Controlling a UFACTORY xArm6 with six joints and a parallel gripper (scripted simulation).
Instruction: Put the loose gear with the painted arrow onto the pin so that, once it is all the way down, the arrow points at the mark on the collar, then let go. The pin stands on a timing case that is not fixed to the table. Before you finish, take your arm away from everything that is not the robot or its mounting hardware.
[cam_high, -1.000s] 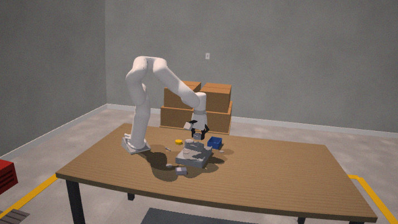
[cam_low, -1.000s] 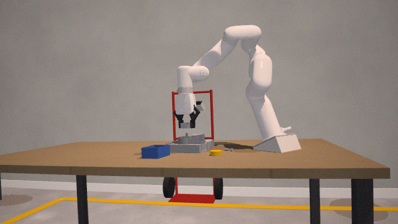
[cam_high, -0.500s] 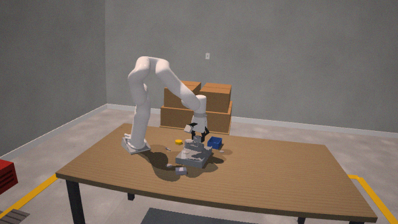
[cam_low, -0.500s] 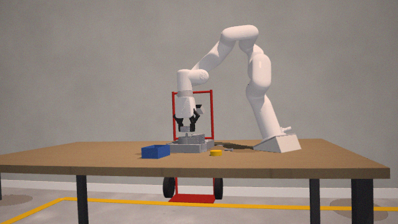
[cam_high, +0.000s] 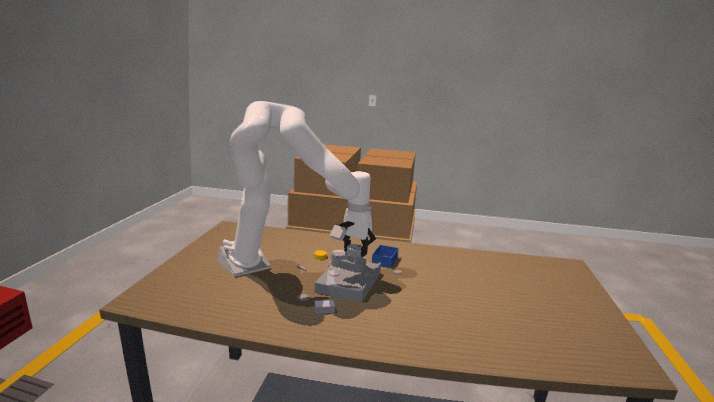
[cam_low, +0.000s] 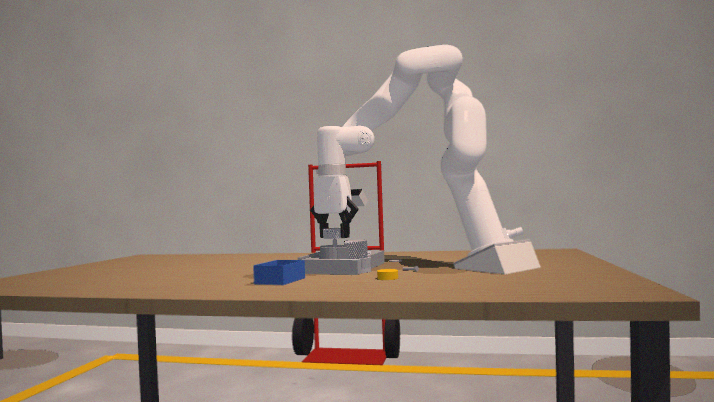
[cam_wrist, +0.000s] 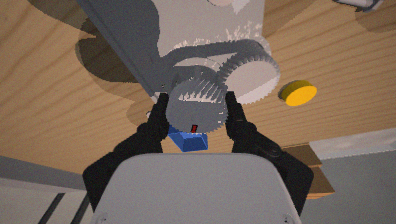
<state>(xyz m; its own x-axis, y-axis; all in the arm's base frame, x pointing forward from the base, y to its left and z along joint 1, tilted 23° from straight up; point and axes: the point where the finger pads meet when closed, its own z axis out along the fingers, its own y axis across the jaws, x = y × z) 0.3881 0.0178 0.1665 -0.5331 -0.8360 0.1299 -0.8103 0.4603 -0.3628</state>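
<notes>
Right now the toothed gear is right at my hand. Also, from my hand: yellow disc (160 mm to the left, 130 mm behind, 100 mm below); then blue bin (150 mm to the left, 130 mm ahead, 90 mm below); then bolt (210 mm behind, 100 mm below, 50 mm to the left).
</notes>
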